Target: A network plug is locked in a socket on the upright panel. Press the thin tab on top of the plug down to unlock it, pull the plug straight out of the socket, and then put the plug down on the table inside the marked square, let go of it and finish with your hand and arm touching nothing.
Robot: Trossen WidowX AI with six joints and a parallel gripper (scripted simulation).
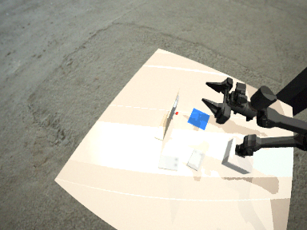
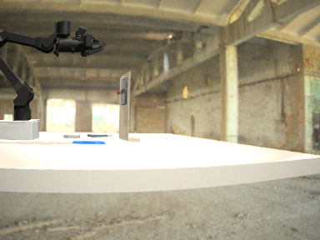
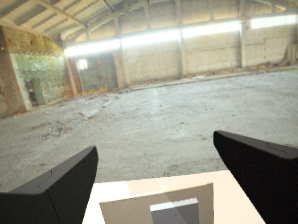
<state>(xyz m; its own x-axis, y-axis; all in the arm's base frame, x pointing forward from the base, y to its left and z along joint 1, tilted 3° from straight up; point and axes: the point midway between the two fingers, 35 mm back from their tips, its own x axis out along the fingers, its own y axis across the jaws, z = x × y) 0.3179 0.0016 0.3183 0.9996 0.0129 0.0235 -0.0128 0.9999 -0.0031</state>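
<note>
Right now the red network plug is 80 mm ahead of my gripper tip, 10 mm to the left of it and 200 mm below it. Round my gripper tip: panel 100 mm ahead, 280 mm below; blue marked square 70 mm behind, 140 mm to the right, 400 mm below.
</note>
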